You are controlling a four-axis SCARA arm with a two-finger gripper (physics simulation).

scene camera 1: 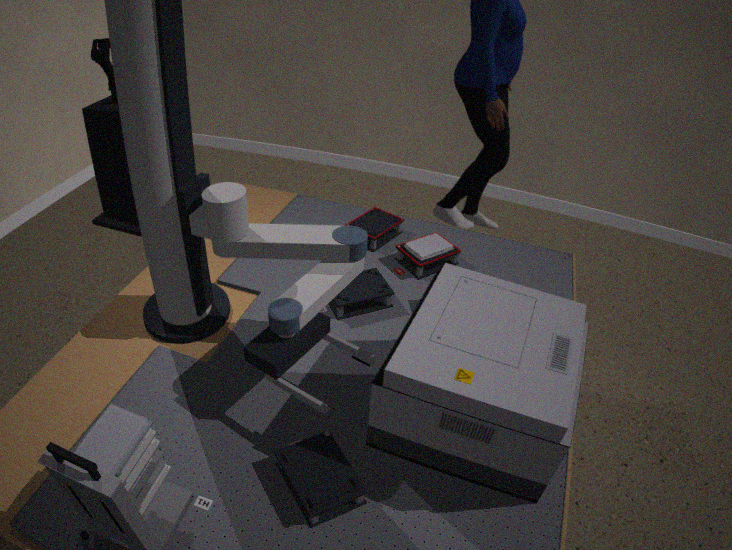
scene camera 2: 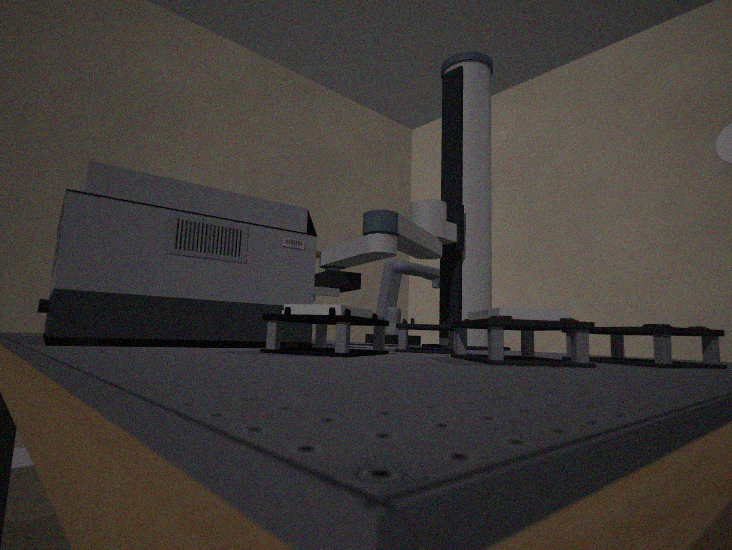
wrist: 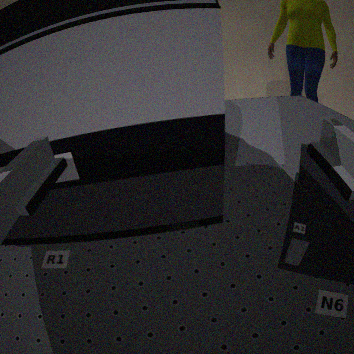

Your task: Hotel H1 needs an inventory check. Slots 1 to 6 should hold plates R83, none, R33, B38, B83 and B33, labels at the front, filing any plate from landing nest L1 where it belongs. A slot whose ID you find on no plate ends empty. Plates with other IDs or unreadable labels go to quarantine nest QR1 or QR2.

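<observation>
Hotel H1 stands at the lower left in scene camera 1, with several pale plate edges in its slots; their IDs are unreadable here. A white plate lies on a red-rimmed nest. Another red-rimmed nest bears no plate. In scene camera 2 a white plate lies on a black nest whose label does not show. I cannot read L1, QR1 or QR2. My gripper is open and empty, above the deck between the arm column and the grey instrument.
The grey instrument fills the wrist view's upper left, behind label R1. Black nest N6 bears no plate. Another black nest stands behind the arm. A person is beyond the table.
</observation>
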